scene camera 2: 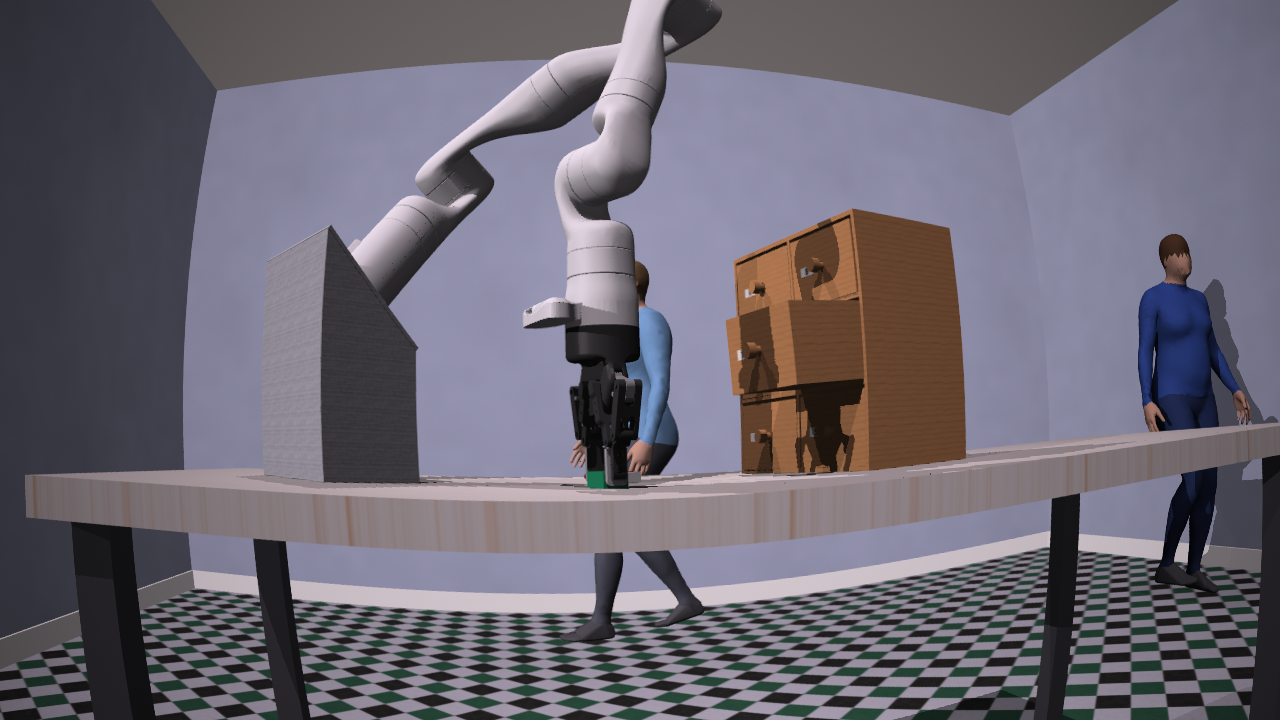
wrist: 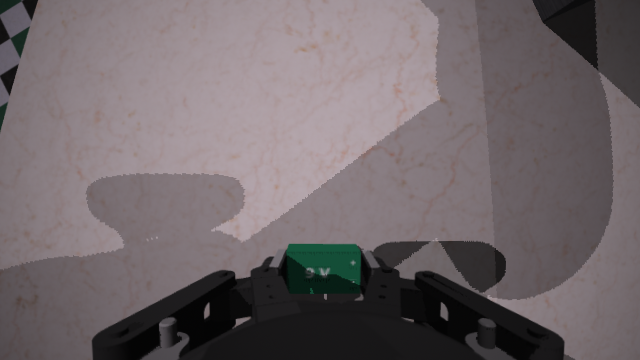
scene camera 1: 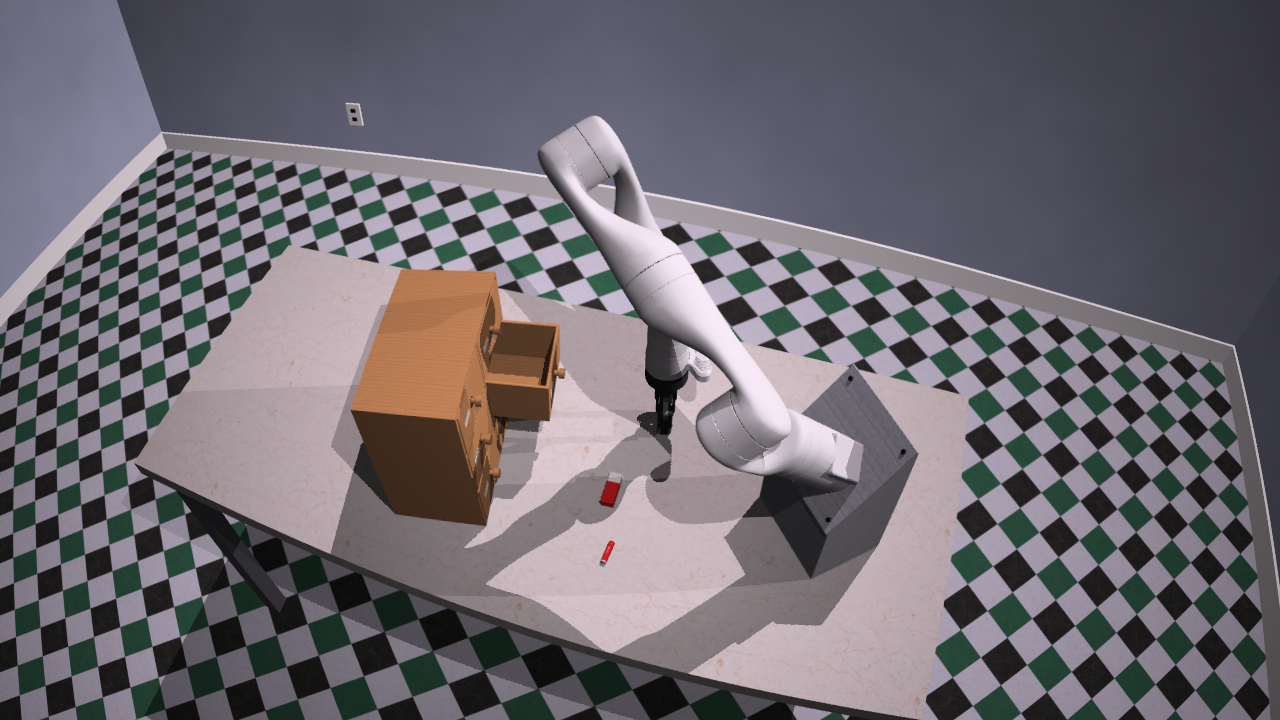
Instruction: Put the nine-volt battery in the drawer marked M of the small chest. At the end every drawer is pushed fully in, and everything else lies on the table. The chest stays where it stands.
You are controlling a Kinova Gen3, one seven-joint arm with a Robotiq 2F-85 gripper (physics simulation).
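Places are measured from the arm's base along level axes (x left, y back, z up), in centimetres.
Where they show: gripper, fingertip midpoint: (scene camera 2: 606, 484) (wrist: 323, 264) (scene camera 1: 664, 422); arm's base, origin of the base link: (scene camera 2: 341, 312) (scene camera 1: 835, 463).
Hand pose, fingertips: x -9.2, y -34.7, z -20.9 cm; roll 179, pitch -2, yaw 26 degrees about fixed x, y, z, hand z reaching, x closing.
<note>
Things, the pixels of their top centre, and the offset from my fingertips. Level surfaces: height alone.
- nine-volt battery, middle of its top: (wrist: 325, 273) (scene camera 2: 606, 470) dx +0.1, dy +0.0, dz +1.4 cm
- wooden chest, middle of its top: (scene camera 2: 839, 243) (scene camera 1: 424, 337) dx +24.3, dy -31.3, dz +30.6 cm
- drawer, middle of its top: (scene camera 2: 810, 305) (scene camera 1: 507, 349) dx +12.4, dy -24.0, dz +19.9 cm
- white block, middle of its top: (scene camera 2: 626, 471) (scene camera 1: 611, 487) dx +17.9, dy -1.1, dz +0.9 cm
- small red cylinder, middle of its top: (scene camera 1: 607, 551) dx +29.6, dy +4.6, dz +0.6 cm
- table, its level: dz -0.4 cm
The nine-volt battery (scene camera 2: 595, 480) (wrist: 324, 280) is a green block marked "9 V". My gripper (scene camera 1: 663, 429) (wrist: 323, 264) is shut on it, one finger at each end, at table-top height. The wooden chest (scene camera 1: 429, 331) (scene camera 2: 908, 349) stands to the left in scene camera 1. One drawer (scene camera 1: 519, 401) (scene camera 2: 827, 344) in its middle row is pulled out, and its visible inside is empty. The other drawers that show look pushed in. The letters on the drawer labels are too small to read.
A red and white block (scene camera 1: 610, 491) and a small red cylinder (scene camera 1: 606, 552) lie on the table (scene camera 1: 554, 608) between chest and robot mount. The grey sloped mount (scene camera 1: 859, 447) (scene camera 2: 366, 385) carries the arm. Two people (scene camera 2: 657, 358) (scene camera 2: 1181, 331) stand beyond the table.
</note>
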